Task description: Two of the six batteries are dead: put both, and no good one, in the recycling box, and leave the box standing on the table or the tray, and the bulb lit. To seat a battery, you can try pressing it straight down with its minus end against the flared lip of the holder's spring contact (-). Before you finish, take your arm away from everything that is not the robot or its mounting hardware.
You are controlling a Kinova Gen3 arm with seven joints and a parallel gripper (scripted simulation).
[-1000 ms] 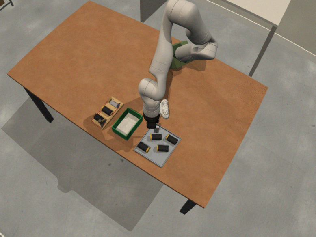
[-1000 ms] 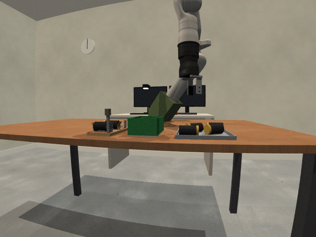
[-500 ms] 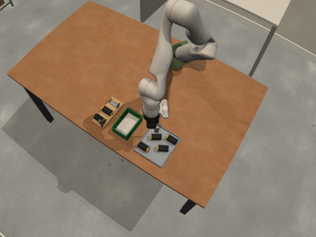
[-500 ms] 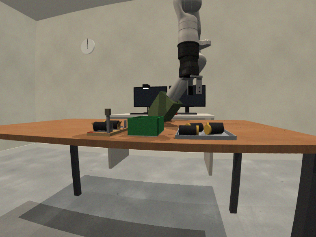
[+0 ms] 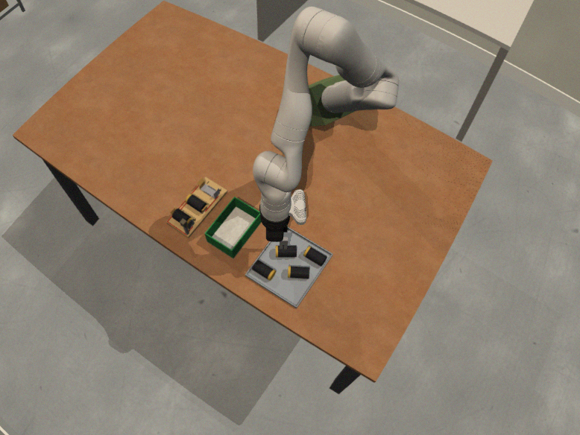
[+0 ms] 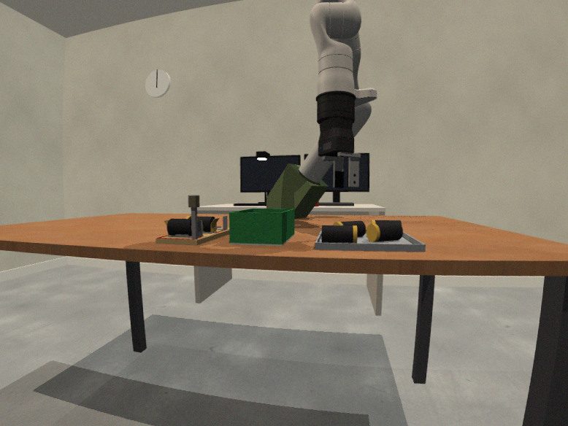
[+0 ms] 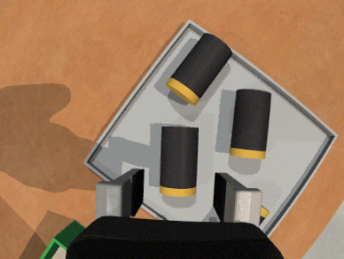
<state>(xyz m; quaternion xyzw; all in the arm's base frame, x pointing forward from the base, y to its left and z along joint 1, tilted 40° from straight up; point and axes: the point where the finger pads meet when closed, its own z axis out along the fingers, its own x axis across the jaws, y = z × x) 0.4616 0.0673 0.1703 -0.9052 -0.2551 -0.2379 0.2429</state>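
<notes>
Now: hand 12 cm above the grey tray, 4 cm to the right of it and 2 cm short of it. The rest, counted from my hand: green recycling box (16 cm to the right, 11 cm below, 3 cm ahead).
</notes>
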